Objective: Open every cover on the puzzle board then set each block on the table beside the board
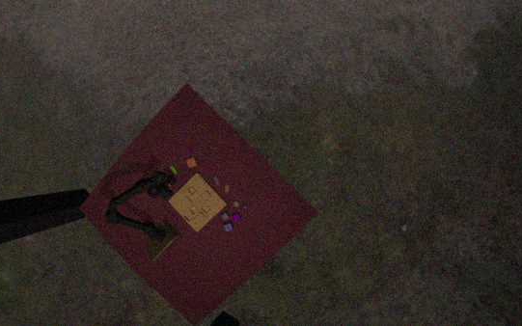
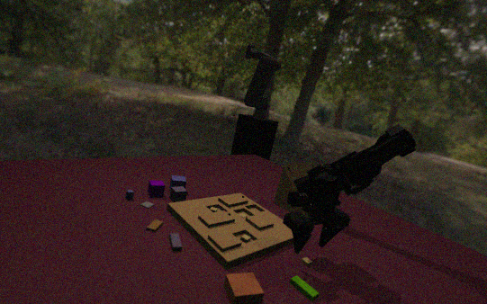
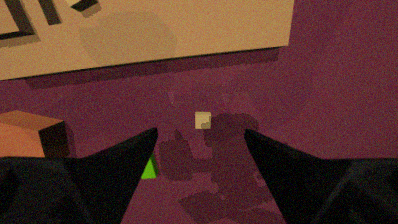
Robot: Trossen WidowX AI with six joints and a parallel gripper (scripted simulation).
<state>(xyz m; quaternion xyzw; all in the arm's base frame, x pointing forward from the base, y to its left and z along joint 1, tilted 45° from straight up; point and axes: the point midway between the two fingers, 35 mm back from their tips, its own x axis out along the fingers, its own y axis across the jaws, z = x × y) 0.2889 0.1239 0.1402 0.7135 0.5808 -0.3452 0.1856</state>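
My gripper tip is now 10 cm short of the green bar, 4 cm to the right of it and 3 cm above it. From my gripper tip the other things lie so: orange block 22 cm ahead, 3 cm to the right, 3 cm below; flat orange tile 23 cm ahead, 33 cm to the right, 4 cm below; grey bar 23 cm ahead, 24 cm to the right, 3 cm below.
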